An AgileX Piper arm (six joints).
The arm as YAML. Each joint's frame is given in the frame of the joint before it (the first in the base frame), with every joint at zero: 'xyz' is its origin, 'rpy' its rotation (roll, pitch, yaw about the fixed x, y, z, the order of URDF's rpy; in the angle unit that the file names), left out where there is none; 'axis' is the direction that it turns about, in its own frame. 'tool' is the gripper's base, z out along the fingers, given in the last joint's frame.
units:
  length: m
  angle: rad
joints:
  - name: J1
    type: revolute
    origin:
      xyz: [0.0, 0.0, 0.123]
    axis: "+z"
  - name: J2
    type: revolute
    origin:
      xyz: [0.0, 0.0, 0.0]
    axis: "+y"
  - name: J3
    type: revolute
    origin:
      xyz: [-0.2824, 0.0, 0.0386]
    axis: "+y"
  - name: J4
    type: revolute
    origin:
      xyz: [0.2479, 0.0, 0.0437]
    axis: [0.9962, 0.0, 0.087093]
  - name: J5
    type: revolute
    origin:
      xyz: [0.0, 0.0, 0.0]
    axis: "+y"
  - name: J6
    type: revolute
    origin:
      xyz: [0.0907, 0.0, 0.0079]
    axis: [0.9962, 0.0, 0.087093]
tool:
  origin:
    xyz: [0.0, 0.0, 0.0]
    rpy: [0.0, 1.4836, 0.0]
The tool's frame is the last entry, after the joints.
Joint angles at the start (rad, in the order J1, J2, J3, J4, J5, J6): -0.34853, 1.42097, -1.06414, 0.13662, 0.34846, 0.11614
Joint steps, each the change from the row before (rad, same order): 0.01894, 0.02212, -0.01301, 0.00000, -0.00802, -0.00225; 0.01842, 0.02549, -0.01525, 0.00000, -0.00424, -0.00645; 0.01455, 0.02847, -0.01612, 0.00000, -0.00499, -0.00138; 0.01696, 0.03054, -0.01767, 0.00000, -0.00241, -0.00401; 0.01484, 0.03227, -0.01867, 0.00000, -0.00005, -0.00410; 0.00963, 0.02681, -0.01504, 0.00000, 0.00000, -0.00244; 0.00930, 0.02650, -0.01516, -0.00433, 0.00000, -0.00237; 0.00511, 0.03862, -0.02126, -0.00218, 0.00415, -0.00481; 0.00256, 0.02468, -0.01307, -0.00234, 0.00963, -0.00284; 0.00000, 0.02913, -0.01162, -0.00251, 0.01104, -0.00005; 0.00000, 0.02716, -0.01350, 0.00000, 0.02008, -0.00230; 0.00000, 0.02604, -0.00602, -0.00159, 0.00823, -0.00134
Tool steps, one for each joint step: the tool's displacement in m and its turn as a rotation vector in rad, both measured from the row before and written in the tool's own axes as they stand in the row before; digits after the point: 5 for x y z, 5 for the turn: 0.00005, 0.00591, 0.00626, -0.01361, 0.00508, -0.01276; 0.00031, 0.00580, 0.00723, -0.01250, 0.00975, -0.01667; 0.00024, 0.00455, 0.00820, -0.00902, 0.01016, -0.00935; 0.00071, 0.00541, 0.00885, -0.01046, 0.01370, -0.01349; 0.00089, 0.00474, 0.00942, -0.00836, 0.01626, -0.01244; 0.00076, 0.00301, 0.00792, -0.00472, 0.01342, -0.00782; 0.00073, 0.00283, 0.00785, -0.00317, 0.01277, -0.01176; 0.00120, 0.00117, 0.01152, 0.00095, 0.02199, -0.00937; 0.00155, 0.00037, 0.00745, 0.00212, 0.02135, -0.00622; 0.00278, -0.00094, 0.00917, 0.00535, 0.02806, -0.00166; 0.00263, -0.00069, 0.00830, 0.00442, 0.03338, -0.00169; 0.00360, -0.00110, 0.00875, 0.00520, 0.02776, -0.00190
